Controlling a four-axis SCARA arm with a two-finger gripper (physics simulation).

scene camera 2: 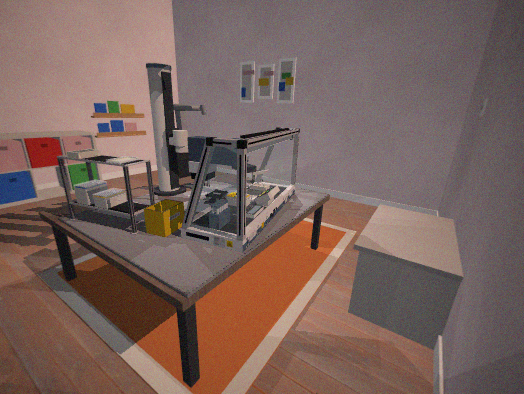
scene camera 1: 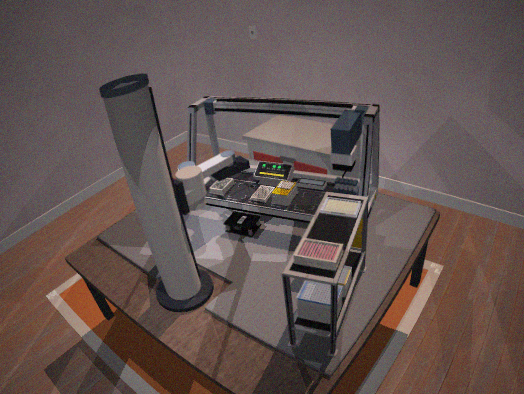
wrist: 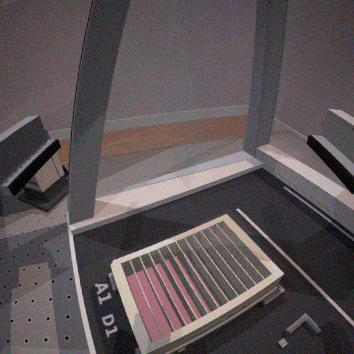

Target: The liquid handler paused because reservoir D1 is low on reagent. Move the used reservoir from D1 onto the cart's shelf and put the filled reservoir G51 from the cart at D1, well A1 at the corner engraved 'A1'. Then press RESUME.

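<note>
The used reservoir, a cream frame with pink liquid in several channels at one end, sits flat at D1 on the dark deck. The engraved "A1" and "D1" show beside its pink end. My gripper is open and empty, its fingers wide apart at the left and right of the wrist view; the reservoir lies lower in that view, between them. A reservoir with pink-filled channels stands on top of the cart; its label is unreadable. A pale box on a dark base is partly hidden behind the left finger; no RESUME lettering shows.
The liquid handler's frame surrounds the deck, with a dark head at its right. A white plate, a yellow-topped box and a screen stand there. A black holder lies before it. A yellow bin stands by the cart.
</note>
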